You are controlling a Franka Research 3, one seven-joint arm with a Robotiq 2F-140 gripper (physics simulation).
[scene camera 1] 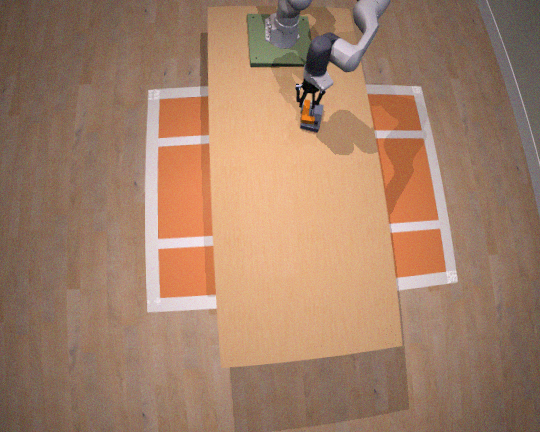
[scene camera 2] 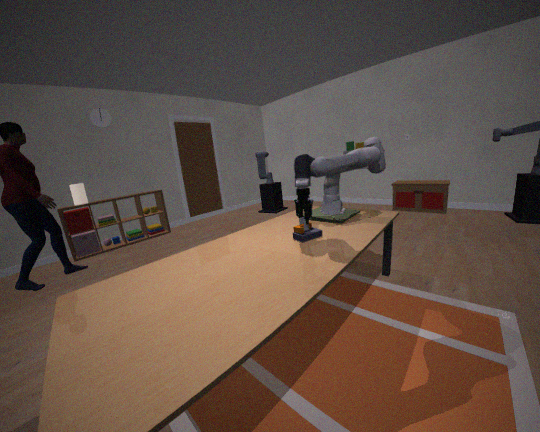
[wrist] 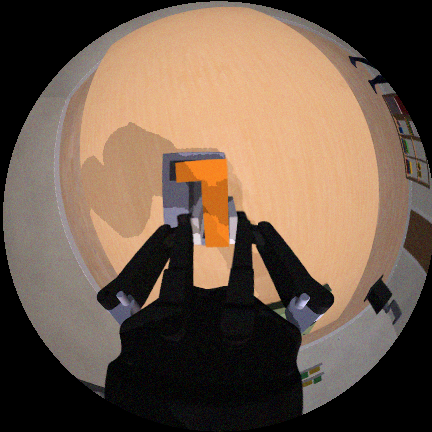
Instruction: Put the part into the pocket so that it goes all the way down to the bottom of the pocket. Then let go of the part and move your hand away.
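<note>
The orange L-shaped part (scene camera 1: 306,119) (scene camera 2: 299,229) (wrist: 215,175) is held level over the grey-blue block (scene camera 1: 310,128) (scene camera 2: 311,235) (wrist: 173,192) with the pocket. In scene camera 2 it stands above the block's top. In the wrist view it covers the block's right side, and dark strips of the pocket show left of its short arm and inside its corner. Its underside is hidden, so its depth cannot be told. My gripper (scene camera 1: 310,105) (scene camera 2: 303,222) (wrist: 216,206) is shut on the part's long arm, one light finger pad on each side.
The block lies on the long wooden table (scene camera 1: 300,225) (scene camera 2: 200,290) (wrist: 280,100), near the green base plate (scene camera 1: 256,52) (scene camera 2: 340,217) of the arm. A person (scene camera 2: 20,175) stands on the floor beyond the table's left side, beside a low shelf unit (scene camera 2: 116,216).
</note>
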